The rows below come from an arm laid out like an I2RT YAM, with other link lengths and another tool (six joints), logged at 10 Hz.
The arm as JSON. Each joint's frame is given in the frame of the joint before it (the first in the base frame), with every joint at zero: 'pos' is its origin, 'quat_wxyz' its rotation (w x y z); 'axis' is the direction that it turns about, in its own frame. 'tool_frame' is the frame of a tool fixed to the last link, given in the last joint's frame.
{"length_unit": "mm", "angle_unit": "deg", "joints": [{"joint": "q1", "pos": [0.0, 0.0, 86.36], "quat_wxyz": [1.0, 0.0, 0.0, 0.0], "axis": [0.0, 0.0, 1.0]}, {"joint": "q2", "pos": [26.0, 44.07, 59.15], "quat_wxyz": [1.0, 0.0, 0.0, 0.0], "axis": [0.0, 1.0, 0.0]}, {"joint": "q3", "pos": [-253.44, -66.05, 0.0], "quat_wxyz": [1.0, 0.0, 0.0, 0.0], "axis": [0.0, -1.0, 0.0]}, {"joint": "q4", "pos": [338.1, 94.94, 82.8], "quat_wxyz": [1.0, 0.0, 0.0, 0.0], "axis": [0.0, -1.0, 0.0]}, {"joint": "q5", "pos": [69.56, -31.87, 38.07], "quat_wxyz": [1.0, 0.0, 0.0, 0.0], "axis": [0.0, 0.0, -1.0]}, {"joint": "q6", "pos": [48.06, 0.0, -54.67], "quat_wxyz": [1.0, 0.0, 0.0, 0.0], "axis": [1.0, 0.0, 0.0]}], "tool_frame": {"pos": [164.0, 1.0, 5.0], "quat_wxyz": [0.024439, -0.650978, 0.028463, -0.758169]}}
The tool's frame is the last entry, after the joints.
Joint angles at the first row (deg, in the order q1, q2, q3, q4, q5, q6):
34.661, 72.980, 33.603, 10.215, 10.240, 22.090
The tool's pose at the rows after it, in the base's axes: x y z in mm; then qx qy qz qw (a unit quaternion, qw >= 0):
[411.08 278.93 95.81 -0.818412 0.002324 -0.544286 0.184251]
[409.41 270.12 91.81 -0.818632 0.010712 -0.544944 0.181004]
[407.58 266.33 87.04 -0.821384 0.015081 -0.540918 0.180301]
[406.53 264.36 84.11 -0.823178 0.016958 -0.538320 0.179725]
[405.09 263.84 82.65 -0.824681 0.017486 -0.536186 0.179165]
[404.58 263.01 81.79 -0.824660 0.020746 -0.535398 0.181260]
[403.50 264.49 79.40 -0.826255 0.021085 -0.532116 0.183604]
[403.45 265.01 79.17 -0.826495 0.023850 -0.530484 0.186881]
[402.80 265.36 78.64 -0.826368 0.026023 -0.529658 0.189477]
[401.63 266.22 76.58 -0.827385 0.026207 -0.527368 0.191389]
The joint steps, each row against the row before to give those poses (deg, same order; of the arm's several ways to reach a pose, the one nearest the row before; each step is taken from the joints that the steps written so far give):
-0.477, -2.178, -1.342, -0.302, 0.743, -0.295
-0.662, -1.224, -1.580, 0.293, 0.180, 0.390
-0.337, -0.355, -0.705, -0.185, -0.207, 0.445
-0.187, -0.136, -0.357, -0.132, -0.146, 0.197
0.047, -0.175, -0.158, -0.329, 0.010, 0.155
-0.116, -0.181, -0.298, 0.150, -0.163, 0.386
0.103, 0.309, 0.011, 0.014, -0.273, 0.316
-0.069, 0.040, 0.007, 0.033, -0.297, 0.435
0.014, -0.069, -0.177, 0.162, -0.152, 0.358
0.067, 0.137, -0.137, 0.100, -0.223, 0.220

